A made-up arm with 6 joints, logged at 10 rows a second.
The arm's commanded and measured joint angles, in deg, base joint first. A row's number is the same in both.
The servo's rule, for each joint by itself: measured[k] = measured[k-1] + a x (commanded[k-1-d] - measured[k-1]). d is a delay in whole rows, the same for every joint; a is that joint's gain. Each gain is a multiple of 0.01, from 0.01 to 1. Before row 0 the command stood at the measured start. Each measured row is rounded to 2 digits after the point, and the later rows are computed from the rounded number. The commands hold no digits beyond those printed.
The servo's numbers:
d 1
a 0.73 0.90 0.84 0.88 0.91 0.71
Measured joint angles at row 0:
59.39, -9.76, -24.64, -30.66, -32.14, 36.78
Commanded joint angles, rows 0 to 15:
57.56, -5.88, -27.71, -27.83, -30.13, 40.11
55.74, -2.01, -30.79, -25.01, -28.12, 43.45
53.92, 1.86, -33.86, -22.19, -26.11, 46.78
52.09, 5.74, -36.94, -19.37, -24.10, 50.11
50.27, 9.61, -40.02, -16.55, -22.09, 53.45
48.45, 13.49, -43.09, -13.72, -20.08, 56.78
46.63, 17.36, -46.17, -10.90, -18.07, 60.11
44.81, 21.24, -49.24, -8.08, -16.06, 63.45
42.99, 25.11, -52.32, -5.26, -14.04, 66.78
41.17, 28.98, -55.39, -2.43, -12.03, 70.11
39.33, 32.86, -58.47, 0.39, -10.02, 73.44
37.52, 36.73, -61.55, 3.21, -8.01, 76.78
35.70, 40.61, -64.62, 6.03, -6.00, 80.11
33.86, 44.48, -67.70, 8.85, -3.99, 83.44
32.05, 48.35, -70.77, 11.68, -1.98, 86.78
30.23, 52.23, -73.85, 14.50, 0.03, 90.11
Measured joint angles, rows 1 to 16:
59.39, -9.76, -24.64, -30.66, -32.14, 36.78
58.05, -6.27, -27.22, -28.17, -30.31, 39.14
56.36, -2.44, -30.22, -25.39, -28.32, 42.20
54.58, 1.43, -33.28, -22.57, -26.31, 45.45
52.76, 5.31, -36.35, -19.75, -24.30, 48.76
50.94, 9.18, -39.43, -16.93, -22.29, 52.09
49.12, 13.06, -42.50, -14.11, -20.28, 55.42
47.30, 16.93, -45.58, -11.29, -18.27, 58.75
45.48, 20.81, -48.65, -8.47, -16.26, 62.09
43.66, 24.68, -51.73, -5.65, -14.24, 65.42
41.84, 28.55, -54.80, -2.82, -12.23, 68.75
40.01, 32.43, -57.88, 0.00, -10.22, 72.08
38.19, 36.30, -60.96, 2.82, -8.21, 75.42
36.37, 40.18, -64.03, 5.64, -6.20, 78.75
34.54, 44.05, -67.11, 8.46, -4.19, 82.08
32.72, 47.92, -70.18, 11.29, -2.18, 85.42

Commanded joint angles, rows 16 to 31:
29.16, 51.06, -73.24, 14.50, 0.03, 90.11
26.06, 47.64, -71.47, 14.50, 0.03, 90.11
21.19, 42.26, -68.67, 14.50, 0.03, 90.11
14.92, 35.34, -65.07, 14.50, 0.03, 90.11
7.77, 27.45, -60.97, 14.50, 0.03, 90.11
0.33, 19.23, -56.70, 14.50, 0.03, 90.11
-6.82, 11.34, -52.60, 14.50, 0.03, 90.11
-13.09, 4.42, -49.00, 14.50, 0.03, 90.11
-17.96, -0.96, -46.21, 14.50, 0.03, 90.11
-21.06, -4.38, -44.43, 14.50, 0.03, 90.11
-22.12, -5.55, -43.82, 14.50, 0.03, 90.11
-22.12, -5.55, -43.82, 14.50, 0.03, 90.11
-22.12, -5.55, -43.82, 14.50, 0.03, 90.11
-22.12, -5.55, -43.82, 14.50, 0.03, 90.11
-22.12, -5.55, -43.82, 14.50, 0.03, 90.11
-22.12, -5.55, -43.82, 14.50, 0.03, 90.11
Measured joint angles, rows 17 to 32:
30.90, 51.80, -73.26, 14.11, -0.17, 88.75
29.63, 51.13, -73.24, 14.45, 0.01, 89.72
27.02, 47.99, -71.75, 14.49, 0.03, 90.00
22.76, 42.83, -69.16, 14.50, 0.03, 90.08
17.04, 36.09, -65.72, 14.50, 0.03, 90.10
10.27, 28.31, -61.73, 14.50, 0.03, 90.11
3.01, 20.14, -57.50, 14.50, 0.03, 90.11
-4.17, 12.22, -53.38, 14.50, 0.03, 90.11
-10.68, 5.20, -49.70, 14.50, 0.03, 90.11
-15.99, -0.34, -46.77, 14.50, 0.03, 90.11
-19.69, -3.98, -44.80, 14.50, 0.03, 90.11
-21.46, -5.39, -43.98, 14.50, 0.03, 90.11
-21.94, -5.53, -43.85, 14.50, 0.03, 90.11
-22.07, -5.55, -43.82, 14.50, 0.03, 90.11
-22.11, -5.55, -43.82, 14.50, 0.03, 90.11
-22.12, -5.55, -43.82, 14.50, 0.03, 90.11

